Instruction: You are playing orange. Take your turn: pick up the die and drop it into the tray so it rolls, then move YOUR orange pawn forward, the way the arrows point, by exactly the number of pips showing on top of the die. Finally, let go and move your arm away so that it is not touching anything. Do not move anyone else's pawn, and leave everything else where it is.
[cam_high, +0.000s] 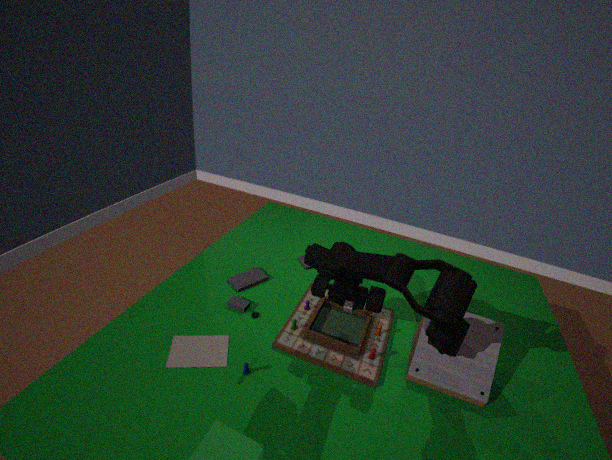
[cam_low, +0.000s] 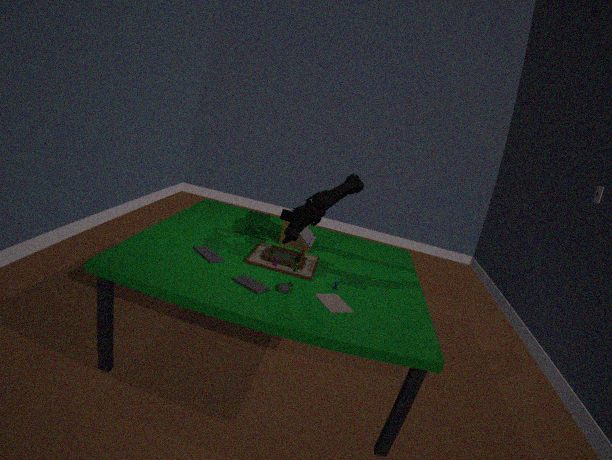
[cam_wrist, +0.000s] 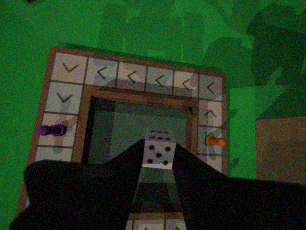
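Right now my gripper tip is 100 mm past the orange pawn, 50 mm above it and 10 mm to the left of it. Also, from my gripper tip: purple pawn: 120 mm ahead, 50 mm below, 10 mm to the left; sunken tray: 70 mm below, 20 mm to the left, 10 mm ahead; die: right at my gripper tip.
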